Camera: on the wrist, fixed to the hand. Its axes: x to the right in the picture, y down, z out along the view.
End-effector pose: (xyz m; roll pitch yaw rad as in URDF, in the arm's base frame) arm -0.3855 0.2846 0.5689 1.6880 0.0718 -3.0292
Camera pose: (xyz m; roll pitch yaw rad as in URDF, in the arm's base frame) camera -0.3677 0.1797 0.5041 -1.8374 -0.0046 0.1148
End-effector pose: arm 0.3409 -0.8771 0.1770 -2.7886 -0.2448 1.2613
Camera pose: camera 0.2952 -0.8940 0.2916 2.6234 0.2309 -1.9480
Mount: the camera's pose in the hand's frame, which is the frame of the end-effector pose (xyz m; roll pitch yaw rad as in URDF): -0.0013 -0.0770 -0.0979 -0.1496 -0.0102 -3.0751
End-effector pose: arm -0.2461 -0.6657 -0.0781 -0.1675 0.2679 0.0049
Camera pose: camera -0.2691 -0.7581 -0.1585 -0.0001 -0.2885 -3.0701
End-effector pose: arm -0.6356 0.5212 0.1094 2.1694 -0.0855 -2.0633
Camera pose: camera -0.5258 0.4629 0.1009 -2.3221 0.1461 1.0490
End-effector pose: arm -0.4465 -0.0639 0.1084 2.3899 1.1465 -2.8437
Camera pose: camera -0.4264 -0.1865 0.1174 -2.4578 -1.0919 0.2075
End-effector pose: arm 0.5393 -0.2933 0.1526 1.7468 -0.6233 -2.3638
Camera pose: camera 0.5927 -0.3949 0.1042 -1.8973 0.6905 0.7757
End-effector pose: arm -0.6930 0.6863 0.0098 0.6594 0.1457 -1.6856
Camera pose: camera -0.6917 0.7056 -0.1132 -0.8163 -0.1128 1.5152
